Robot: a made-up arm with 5 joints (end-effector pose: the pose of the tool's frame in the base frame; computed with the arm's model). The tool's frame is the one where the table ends. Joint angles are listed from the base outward.
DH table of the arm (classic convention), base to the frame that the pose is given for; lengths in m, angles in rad. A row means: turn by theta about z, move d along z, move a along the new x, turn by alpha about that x. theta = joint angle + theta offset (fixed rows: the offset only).
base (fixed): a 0.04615, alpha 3.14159, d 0, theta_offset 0.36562
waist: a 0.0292, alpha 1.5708, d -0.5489, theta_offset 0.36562
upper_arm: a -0.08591, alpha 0, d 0, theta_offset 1.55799
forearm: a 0.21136, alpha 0, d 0, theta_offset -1.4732
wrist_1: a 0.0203, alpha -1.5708, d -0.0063, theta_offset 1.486
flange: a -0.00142, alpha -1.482, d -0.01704, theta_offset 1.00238
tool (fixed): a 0, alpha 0, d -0.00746, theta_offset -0.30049
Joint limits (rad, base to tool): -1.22..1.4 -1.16..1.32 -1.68..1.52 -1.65..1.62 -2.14..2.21
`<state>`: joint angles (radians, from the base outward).
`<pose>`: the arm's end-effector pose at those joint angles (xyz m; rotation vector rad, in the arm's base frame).
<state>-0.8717 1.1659 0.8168 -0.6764 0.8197</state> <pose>0.0385 0.0005 0.3736 -1.2554 0.0397 -0.6972</pose>
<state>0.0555 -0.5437 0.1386 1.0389 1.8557</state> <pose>0.2267 -0.0068 0.6588 -1.1875 -0.7146 -1.1791</pose>
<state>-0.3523 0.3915 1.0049 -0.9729 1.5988</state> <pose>0.1276 0.0348 0.3878 -0.7575 -0.8062 -1.1109</pose>
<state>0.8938 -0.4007 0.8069 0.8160 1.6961</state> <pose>0.1361 -0.1190 0.5028 -1.4494 0.4979 -1.5788</pose>
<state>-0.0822 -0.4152 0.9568 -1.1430 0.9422</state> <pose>0.2381 0.0249 0.4903 0.4153 -0.7956 -1.7828</pose>
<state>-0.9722 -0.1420 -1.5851 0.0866 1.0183</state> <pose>0.0652 0.0343 0.8642 1.7153 -0.6466 -1.0042</pose>
